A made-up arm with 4 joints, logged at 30 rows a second.
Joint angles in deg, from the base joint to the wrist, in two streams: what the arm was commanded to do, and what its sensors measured. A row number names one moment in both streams.
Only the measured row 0 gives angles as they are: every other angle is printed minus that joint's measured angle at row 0.
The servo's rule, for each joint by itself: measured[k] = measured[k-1] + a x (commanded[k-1-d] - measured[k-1]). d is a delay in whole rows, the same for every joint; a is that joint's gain. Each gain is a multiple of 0.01, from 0.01 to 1. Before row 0 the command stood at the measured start. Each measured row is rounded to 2 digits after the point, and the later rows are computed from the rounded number. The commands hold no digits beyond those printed.
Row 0, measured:
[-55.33, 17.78, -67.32, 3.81]
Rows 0 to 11, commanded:
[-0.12, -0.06, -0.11, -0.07]
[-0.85, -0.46, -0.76, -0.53]
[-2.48, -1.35, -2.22, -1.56]
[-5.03, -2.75, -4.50, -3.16]
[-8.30, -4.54, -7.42, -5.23]
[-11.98, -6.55, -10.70, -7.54]
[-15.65, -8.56, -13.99, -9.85]
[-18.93, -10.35, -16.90, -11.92]
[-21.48, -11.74, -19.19, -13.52]
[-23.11, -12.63, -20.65, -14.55]
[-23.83, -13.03, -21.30, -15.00]
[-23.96, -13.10, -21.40, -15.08]
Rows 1 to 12, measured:
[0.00, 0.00, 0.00, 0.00]
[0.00, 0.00, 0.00, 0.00]
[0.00, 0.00, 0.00, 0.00]
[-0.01, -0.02, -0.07, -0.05]
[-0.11, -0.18, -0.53, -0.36]
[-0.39, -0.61, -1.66, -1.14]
[-0.95, -1.40, -3.56, -2.45]
[-1.83, -2.56, -6.15, -4.26]
[-3.05, -4.04, -9.20, -6.39]
[-4.56, -5.71, -12.41, -8.64]
[-6.28, -7.43, -15.42, -10.77]
[-8.10, -9.02, -17.95, -12.56]
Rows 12 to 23, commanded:
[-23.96, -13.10, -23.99, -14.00]
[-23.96, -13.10, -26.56, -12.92]
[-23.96, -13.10, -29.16, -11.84]
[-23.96, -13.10, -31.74, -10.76]
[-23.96, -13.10, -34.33, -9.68]
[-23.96, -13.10, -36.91, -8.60]
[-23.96, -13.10, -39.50, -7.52]
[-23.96, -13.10, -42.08, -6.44]
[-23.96, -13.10, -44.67, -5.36]
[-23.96, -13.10, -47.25, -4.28]
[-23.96, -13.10, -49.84, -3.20]
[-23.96, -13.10, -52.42, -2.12]
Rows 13 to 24, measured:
[-9.90, -10.36, -19.76, -13.85]
[-11.57, -11.35, -20.79, -14.60]
[-13.06, -12.00, -21.20, -14.91]
[-14.37, -12.41, -23.07, -14.32]
[-15.52, -12.67, -25.41, -13.41]
[-16.53, -12.83, -27.92, -12.39]
[-17.42, -12.93, -30.48, -11.33]
[-18.20, -12.99, -33.06, -10.26]
[-18.89, -13.03, -35.64, -9.18]
[-19.50, -13.06, -38.23, -8.10]
[-20.04, -13.07, -40.81, -7.02]
[-20.51, -13.08, -43.40, -5.94]

